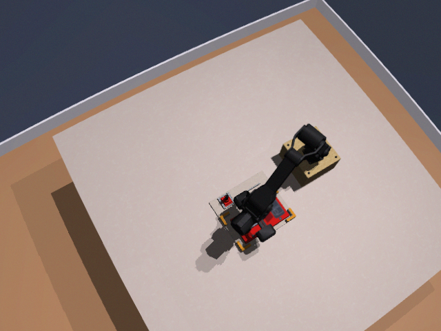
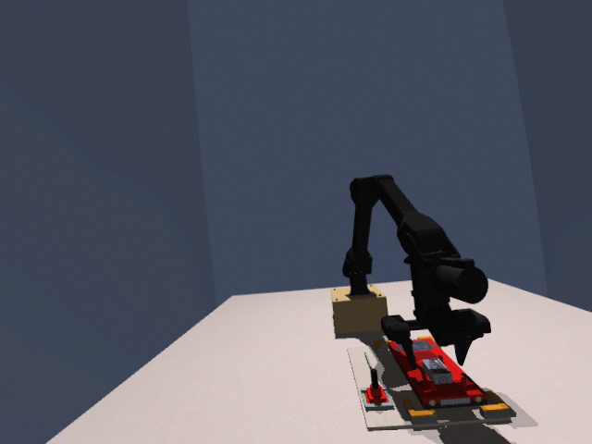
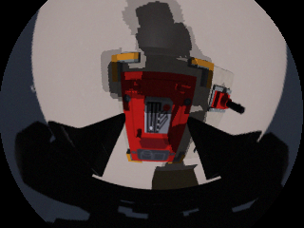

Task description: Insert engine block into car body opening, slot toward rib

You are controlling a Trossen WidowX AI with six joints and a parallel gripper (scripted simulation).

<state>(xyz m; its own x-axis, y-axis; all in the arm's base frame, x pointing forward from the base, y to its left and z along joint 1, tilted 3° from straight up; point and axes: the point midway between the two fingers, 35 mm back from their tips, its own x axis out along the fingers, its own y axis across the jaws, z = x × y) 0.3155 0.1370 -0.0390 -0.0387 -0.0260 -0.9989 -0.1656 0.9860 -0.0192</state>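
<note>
Right now the grey engine block is 2 cm below my gripper tip.
</note>
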